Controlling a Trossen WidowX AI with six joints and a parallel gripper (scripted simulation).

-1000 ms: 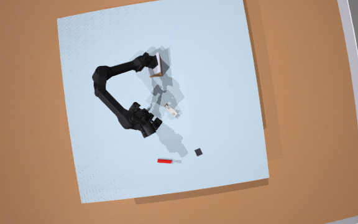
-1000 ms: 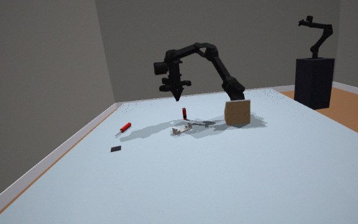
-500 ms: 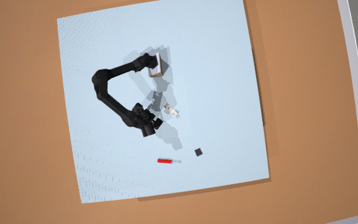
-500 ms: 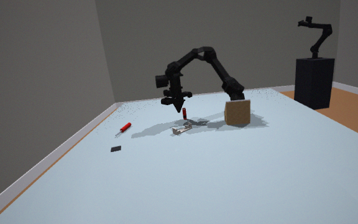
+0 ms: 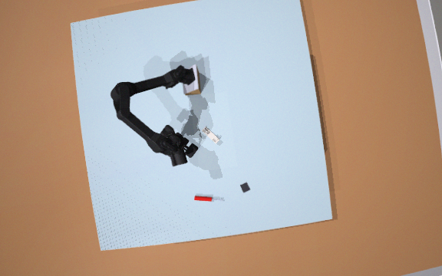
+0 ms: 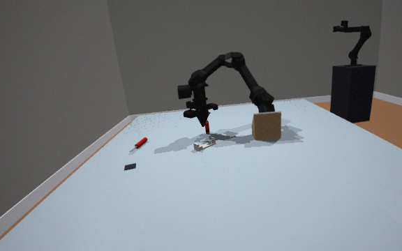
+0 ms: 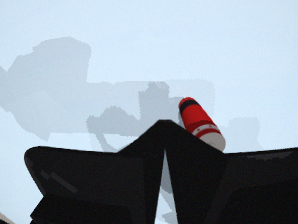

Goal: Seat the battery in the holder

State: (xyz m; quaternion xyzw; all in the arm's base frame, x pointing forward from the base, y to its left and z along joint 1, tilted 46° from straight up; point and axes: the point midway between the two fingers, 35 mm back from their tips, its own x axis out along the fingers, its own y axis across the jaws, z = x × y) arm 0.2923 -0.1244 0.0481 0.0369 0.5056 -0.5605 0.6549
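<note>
Right now my gripper tip is 2 cm to the left of the battery, 2 cm past it and 1 cm above it. Also, from my gripper tip: red-handled screwdriver (33 cm ahead, 6 cm to the left, 3 cm below); then black square block (32 cm ahead, 26 cm to the left, 4 cm below).
</note>
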